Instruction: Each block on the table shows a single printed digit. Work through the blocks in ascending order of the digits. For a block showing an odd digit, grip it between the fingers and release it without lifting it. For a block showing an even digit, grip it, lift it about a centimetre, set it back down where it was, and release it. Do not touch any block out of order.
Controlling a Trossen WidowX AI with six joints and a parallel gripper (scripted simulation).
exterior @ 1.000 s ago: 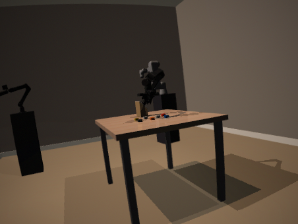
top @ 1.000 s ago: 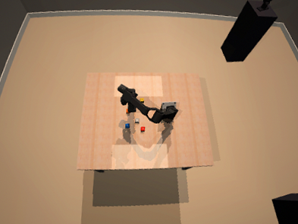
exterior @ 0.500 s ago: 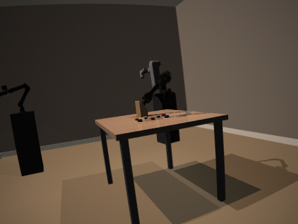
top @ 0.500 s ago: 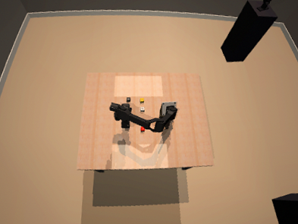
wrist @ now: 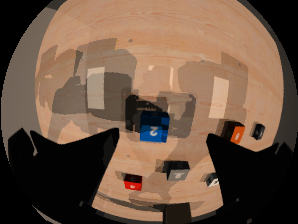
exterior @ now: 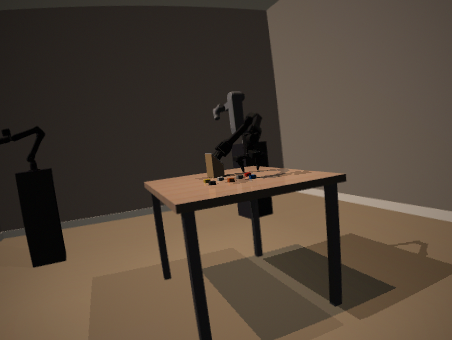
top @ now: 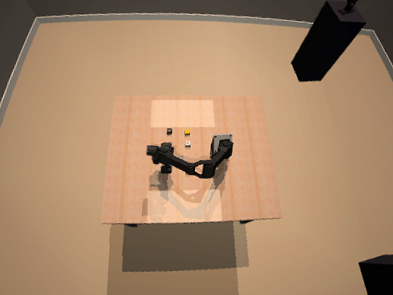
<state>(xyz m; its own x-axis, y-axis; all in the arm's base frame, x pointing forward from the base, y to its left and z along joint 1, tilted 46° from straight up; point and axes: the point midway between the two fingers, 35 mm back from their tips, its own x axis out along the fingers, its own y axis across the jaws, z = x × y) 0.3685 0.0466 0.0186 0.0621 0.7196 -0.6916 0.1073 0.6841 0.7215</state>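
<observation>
The blue block lies 1 cm to the left of my gripper tip and 3 cm below it. The rest, counted from my gripper tip: orange block: 3 cm behind, 12 cm to the right, 3 cm below; red block: 13 cm behind, 6 cm to the left, 3 cm below; grey block: 9 cm behind, 3 cm to the right, 3 cm below.
</observation>
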